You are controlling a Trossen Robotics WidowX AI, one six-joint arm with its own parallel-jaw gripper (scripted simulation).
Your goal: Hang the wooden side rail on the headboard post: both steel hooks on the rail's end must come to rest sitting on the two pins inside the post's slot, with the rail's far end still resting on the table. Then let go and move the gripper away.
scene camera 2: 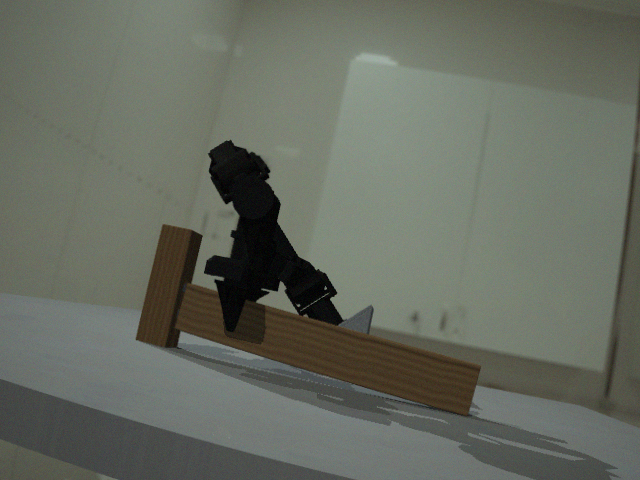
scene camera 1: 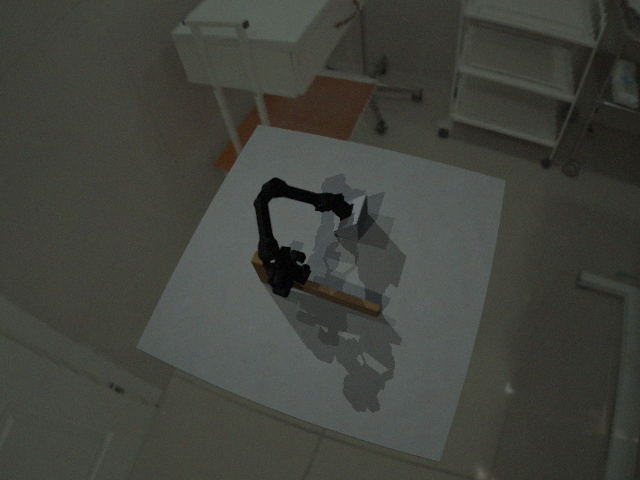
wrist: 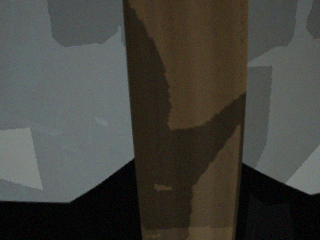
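Scene camera 2: my gripper (scene camera 2: 233, 331), a wooden side rail (scene camera 2: 421, 376), a headboard post (scene camera 2: 176, 256). Scene camera 1: the wooden side rail (scene camera 1: 355, 303). Wrist view: my gripper (wrist: 179, 159), the wooden side rail (wrist: 187, 74).
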